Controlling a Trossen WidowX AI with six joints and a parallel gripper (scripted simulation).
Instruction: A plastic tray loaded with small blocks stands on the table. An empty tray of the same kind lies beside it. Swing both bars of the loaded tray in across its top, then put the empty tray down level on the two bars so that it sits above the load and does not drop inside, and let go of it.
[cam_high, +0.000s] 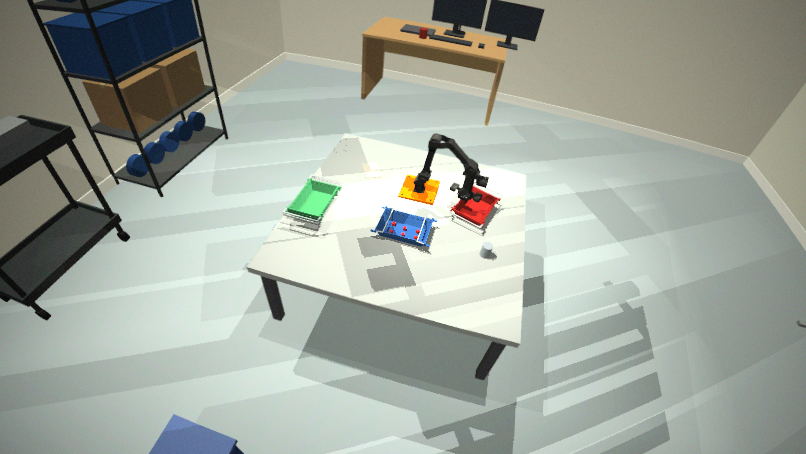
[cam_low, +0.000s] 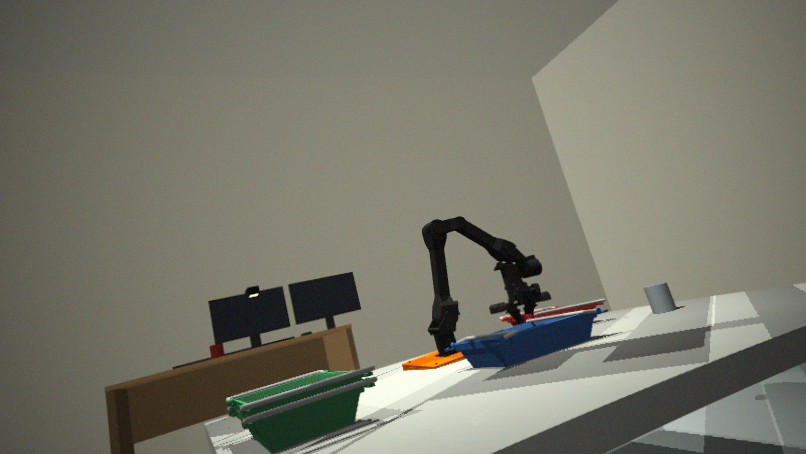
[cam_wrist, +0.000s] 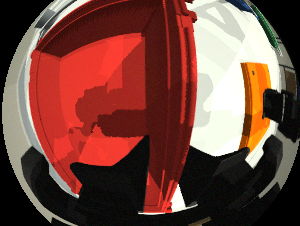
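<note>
Right now the red tray is 70 mm to the left of my gripper tip, 30 mm ahead of it and 30 mm above it. Round my gripper tip: paper (600 mm to the right, 150 mm behind, 20 mm below); grey cup (350 mm ahead, 150 mm to the left, 20 mm above).
</note>
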